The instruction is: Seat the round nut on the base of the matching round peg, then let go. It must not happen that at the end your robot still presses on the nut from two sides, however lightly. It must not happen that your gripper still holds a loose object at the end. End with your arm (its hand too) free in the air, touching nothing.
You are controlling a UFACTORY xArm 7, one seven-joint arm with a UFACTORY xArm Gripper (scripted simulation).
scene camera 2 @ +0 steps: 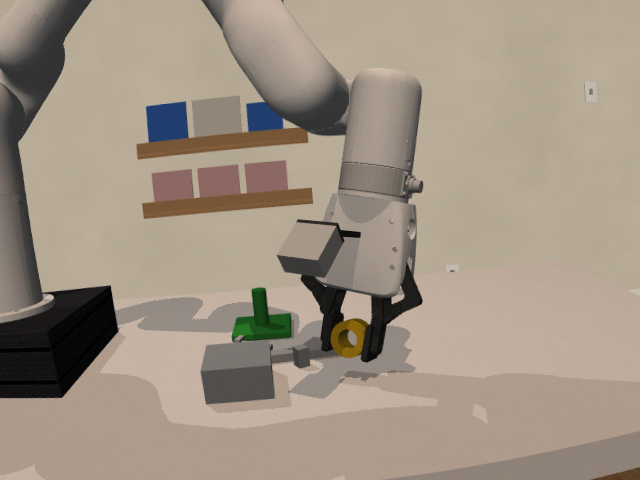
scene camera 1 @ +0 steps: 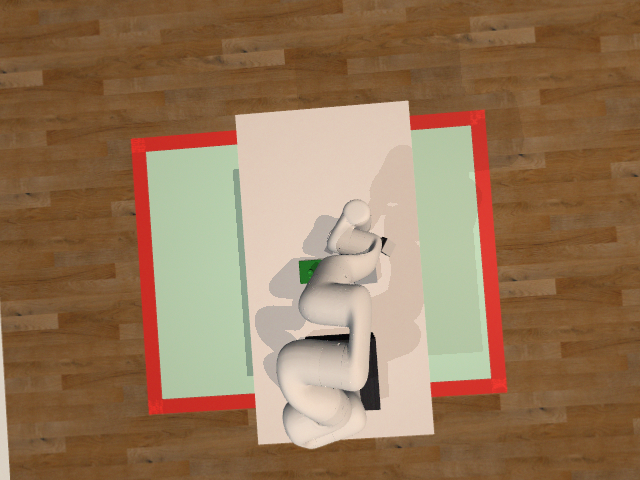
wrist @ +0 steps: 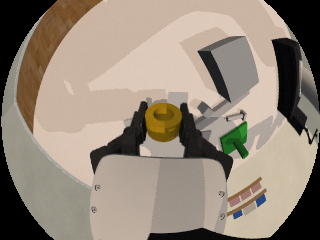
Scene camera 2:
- my gripper: 349, 354
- grey block: 232, 372
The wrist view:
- my gripper: 163, 110
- grey block: 230, 62
